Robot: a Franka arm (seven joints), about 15 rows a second.
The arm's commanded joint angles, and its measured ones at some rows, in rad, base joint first. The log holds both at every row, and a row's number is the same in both.
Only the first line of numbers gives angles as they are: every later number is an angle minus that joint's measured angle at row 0.
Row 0, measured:
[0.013, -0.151, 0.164, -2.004, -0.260, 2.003, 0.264]
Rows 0 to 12, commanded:
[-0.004, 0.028, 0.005, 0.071, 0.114, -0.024, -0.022]
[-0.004, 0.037, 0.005, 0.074, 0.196, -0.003, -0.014]
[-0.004, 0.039, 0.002, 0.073, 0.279, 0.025, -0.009]
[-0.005, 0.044, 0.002, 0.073, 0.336, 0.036, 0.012]
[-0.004, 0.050, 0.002, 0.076, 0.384, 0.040, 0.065]
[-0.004, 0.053, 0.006, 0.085, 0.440, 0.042, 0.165]
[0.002, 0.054, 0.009, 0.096, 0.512, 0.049, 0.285]
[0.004, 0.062, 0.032, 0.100, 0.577, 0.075, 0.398]
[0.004, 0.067, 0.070, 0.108, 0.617, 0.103, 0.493]
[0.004, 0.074, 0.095, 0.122, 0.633, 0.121, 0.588]
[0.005, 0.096, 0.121, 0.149, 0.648, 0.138, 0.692]
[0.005, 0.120, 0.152, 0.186, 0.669, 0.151, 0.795]
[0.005, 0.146, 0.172, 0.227, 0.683, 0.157, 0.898]
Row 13, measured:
[0.012, 0.080, 0.136, 0.136, 0.644, 0.147, 0.738]
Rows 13 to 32, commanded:
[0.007, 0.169, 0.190, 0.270, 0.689, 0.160, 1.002]
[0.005, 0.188, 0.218, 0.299, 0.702, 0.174, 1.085]
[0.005, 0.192, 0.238, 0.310, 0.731, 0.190, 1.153]
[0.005, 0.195, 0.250, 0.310, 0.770, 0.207, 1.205]
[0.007, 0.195, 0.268, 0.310, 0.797, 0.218, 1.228]
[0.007, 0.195, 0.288, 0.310, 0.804, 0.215, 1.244]
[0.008, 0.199, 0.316, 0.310, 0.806, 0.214, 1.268]
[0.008, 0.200, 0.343, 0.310, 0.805, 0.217, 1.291]
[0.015, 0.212, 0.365, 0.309, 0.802, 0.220, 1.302]
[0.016, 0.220, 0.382, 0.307, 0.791, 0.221, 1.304]
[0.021, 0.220, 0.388, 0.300, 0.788, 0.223, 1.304]
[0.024, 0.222, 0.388, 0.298, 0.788, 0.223, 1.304]
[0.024, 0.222, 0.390, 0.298, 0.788, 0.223, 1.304]
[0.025, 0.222, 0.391, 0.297, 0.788, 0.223, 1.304]
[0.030, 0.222, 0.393, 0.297, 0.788, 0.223, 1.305]
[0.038, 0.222, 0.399, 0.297, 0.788, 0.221, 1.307]
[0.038, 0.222, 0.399, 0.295, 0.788, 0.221, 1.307]
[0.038, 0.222, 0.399, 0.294, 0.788, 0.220, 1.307]
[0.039, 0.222, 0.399, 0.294, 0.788, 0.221, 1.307]
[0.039, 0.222, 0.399, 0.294, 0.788, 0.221, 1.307]
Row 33, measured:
[0.046, 0.217, 0.389, 0.293, 0.788, 0.211, 1.296]
